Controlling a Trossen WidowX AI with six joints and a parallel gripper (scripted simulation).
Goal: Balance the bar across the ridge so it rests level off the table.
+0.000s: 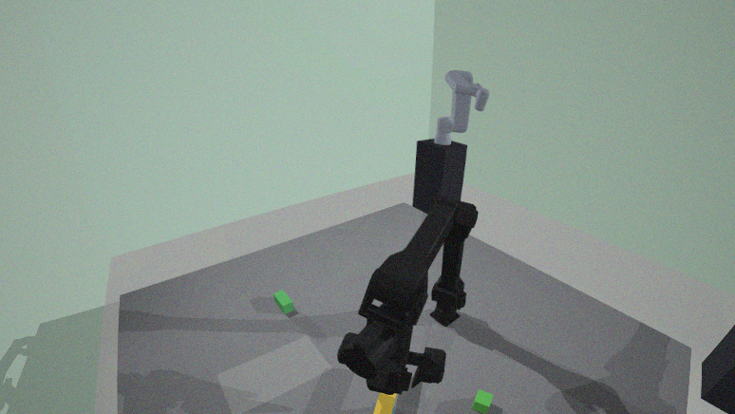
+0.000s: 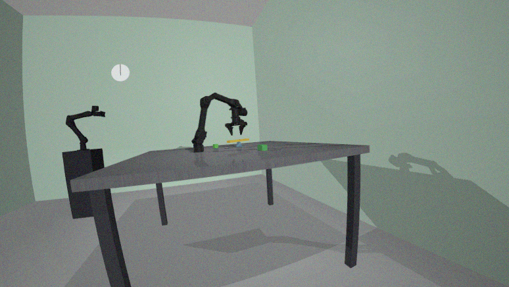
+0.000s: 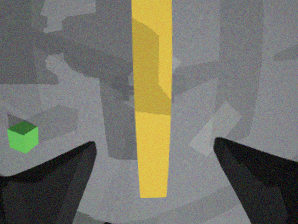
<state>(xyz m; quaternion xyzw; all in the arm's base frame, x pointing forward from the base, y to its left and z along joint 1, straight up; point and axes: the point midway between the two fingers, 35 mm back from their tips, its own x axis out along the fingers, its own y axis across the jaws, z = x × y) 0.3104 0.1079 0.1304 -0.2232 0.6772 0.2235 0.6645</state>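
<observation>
Right now the yellow bar is 2 cm ahead of my gripper tip, 2 cm to the left of it and 4 cm below it.
</observation>
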